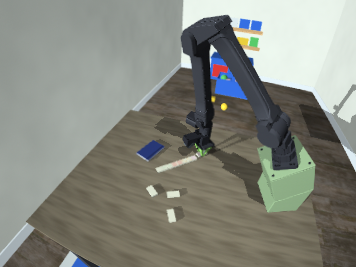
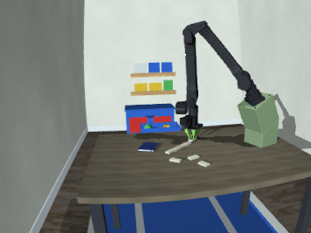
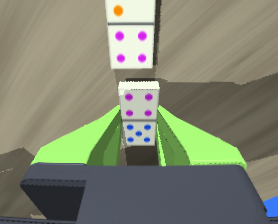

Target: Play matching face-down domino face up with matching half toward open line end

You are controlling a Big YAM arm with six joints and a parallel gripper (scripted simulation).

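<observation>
The domino is right at my hand.
</observation>
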